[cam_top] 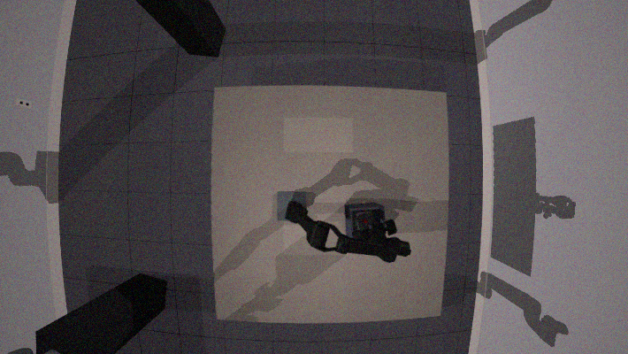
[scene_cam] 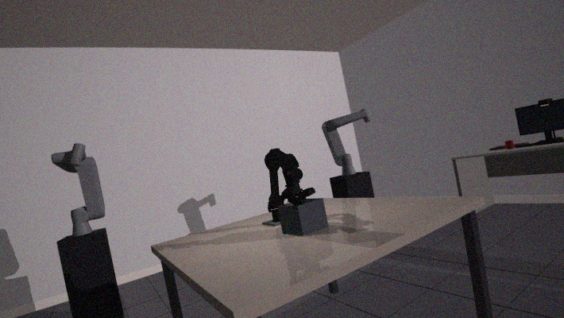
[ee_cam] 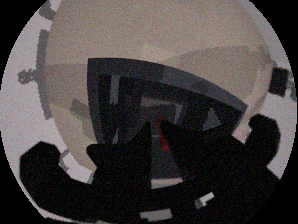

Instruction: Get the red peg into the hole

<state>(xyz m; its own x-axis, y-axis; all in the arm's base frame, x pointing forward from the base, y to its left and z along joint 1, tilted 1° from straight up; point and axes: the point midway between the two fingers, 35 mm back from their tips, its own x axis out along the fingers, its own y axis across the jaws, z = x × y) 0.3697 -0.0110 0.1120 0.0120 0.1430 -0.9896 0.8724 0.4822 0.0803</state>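
My gripper tip is now 20 mm past the red peg, 10 mm to the right of it and 20 mm above it.
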